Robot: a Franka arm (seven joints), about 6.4 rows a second.
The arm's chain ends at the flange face. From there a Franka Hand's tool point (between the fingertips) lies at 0.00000 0.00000 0.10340 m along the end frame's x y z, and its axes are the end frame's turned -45 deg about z.
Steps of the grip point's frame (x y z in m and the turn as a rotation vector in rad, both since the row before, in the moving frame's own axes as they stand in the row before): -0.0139 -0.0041 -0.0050 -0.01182 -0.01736 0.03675; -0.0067 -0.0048 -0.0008 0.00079 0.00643 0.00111; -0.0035 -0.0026 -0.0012 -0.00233 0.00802 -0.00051; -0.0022 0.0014 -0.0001 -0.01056 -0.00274 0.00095; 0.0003 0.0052 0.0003 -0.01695 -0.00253 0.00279; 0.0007 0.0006 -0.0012 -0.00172 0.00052 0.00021
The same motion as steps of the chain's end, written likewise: -0.0123 0.0048 -0.0050 -0.02063 -0.00392 0.03675; -0.0085 0.0019 -0.0008 0.00511 0.00399 0.00111; -0.0051 0.0011 -0.0012 0.00402 0.00732 -0.00051; -0.0011 0.0016 -0.0001 -0.00940 0.00553 0.00095; 0.0028 0.0020 0.0003 -0.01377 0.01020 0.00279; 0.0008 -0.0002 -0.0012 -0.00085 0.00158 0.00021
